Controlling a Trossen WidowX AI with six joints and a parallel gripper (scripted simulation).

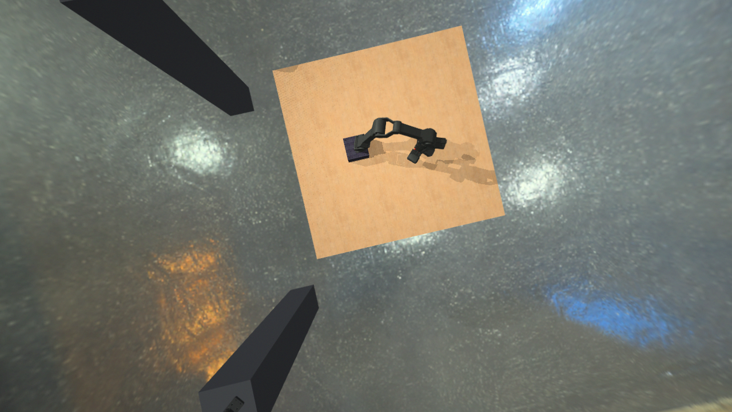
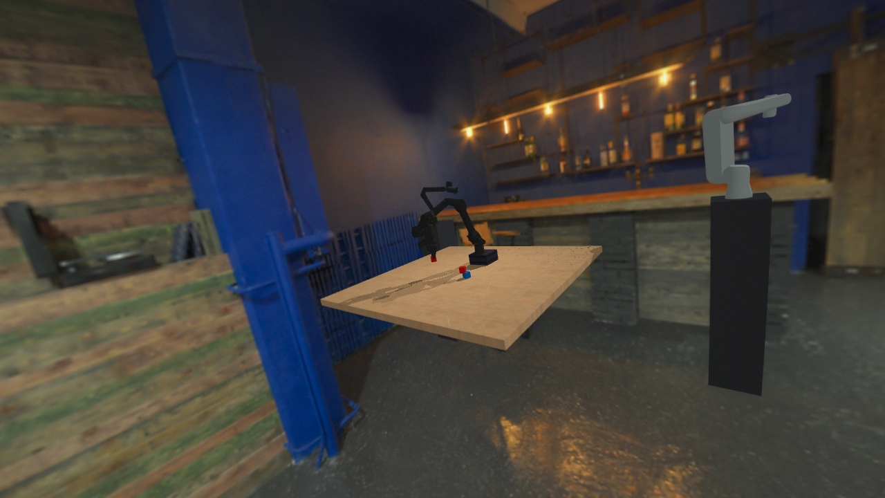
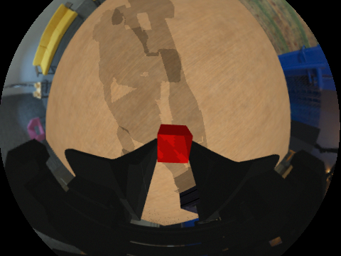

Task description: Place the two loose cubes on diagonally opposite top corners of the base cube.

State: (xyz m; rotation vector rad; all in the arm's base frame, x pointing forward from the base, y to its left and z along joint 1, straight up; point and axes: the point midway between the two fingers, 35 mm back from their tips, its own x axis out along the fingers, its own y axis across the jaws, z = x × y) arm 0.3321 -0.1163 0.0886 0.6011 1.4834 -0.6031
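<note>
The blue base cube is 4 cm behind my gripper tip, 20 cm to the left of it and 11 cm below it.
</note>
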